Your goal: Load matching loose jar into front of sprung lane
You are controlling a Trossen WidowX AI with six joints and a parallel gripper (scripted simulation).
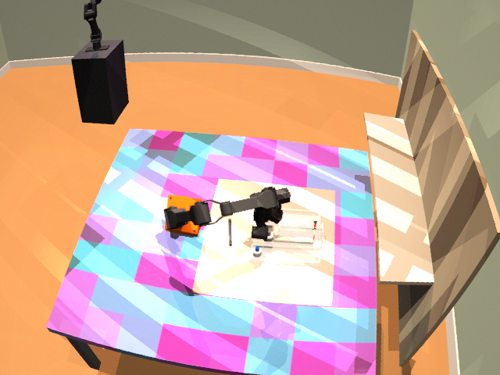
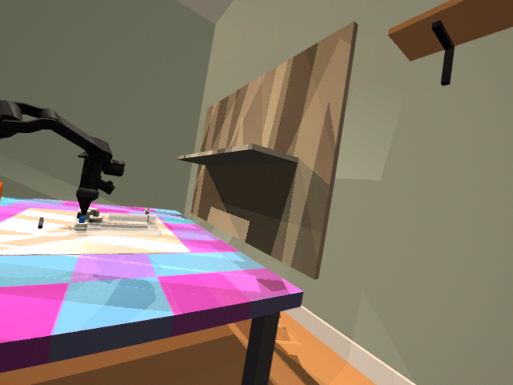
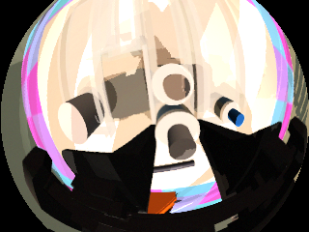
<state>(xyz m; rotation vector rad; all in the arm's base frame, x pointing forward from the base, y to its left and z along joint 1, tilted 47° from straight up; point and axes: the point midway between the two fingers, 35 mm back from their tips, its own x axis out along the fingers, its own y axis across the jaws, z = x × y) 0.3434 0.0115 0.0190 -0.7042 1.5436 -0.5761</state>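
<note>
My gripper tip is 120 mm past the thin dark rod, 40 mm above it and 20 mm to the right of it. Round my gripper tip: clear sprung lane: 140 mm ahead, 40 mm to the left, 30 mm below; red mark: 220 mm ahead, 60 mm to the left, 20 mm above; pusher plate: 140 mm ahead, 40 mm to the left.
</note>
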